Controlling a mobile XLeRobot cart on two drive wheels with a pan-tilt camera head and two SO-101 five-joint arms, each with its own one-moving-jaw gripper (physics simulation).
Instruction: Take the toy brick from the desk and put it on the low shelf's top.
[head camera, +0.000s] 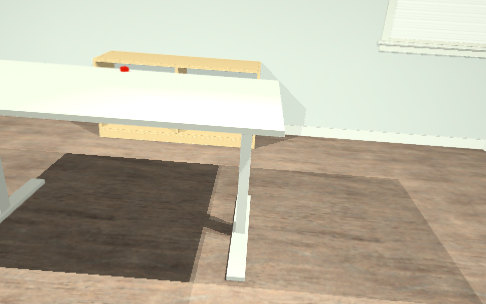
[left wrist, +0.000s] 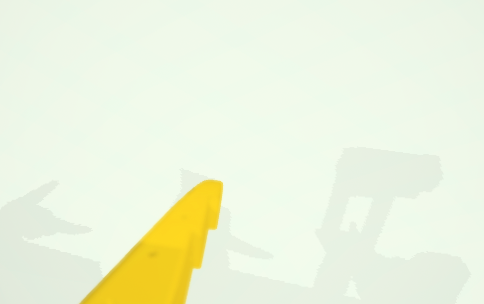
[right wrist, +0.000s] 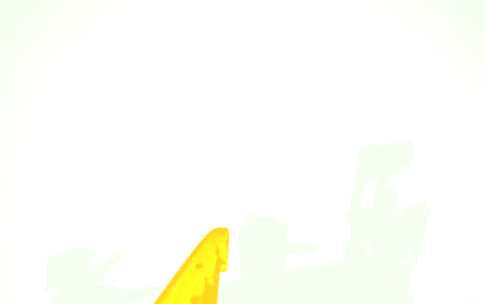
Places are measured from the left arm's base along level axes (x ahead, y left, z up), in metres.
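Pixels of known places: left hand, tool point: (left wrist: 220, 199); right hand, tool point: (right wrist: 228, 243).
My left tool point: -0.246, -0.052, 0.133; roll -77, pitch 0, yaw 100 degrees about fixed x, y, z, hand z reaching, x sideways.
Behind a point stands the place of what it marks, as x, y, z.
A small red toy brick (head camera: 124, 69) {1.885, 0.859, -0.042} sits at the far edge of the white desk (head camera: 190, 100) {1.539, 0.377, -0.055}, left of the middle in the head view. The low wooden shelf (head camera: 215, 63) {2.885, 0.653, -0.165} stands behind the desk against the wall; its top shows above the desk's far edge. My left gripper (left wrist: 220, 182) shows one notched yellow jaw, so it is fully open, with nothing at it. My right gripper (right wrist: 227, 230) also shows one notched yellow jaw and is fully open, with nothing at it. Neither gripper shows in the head view. The brick does not show in either wrist view.
The desk's right leg (head camera: 241, 185) {1.637, 0.153, -0.473} and its long foot (head camera: 236, 257) stand on the wooden floor. Another desk foot (head camera: 25, 196) is at the left. A window (head camera: 440, 22) {3.376, -0.956, 0.214} is at the upper right. Both wrist views face a pale surface with arm shadows on it.
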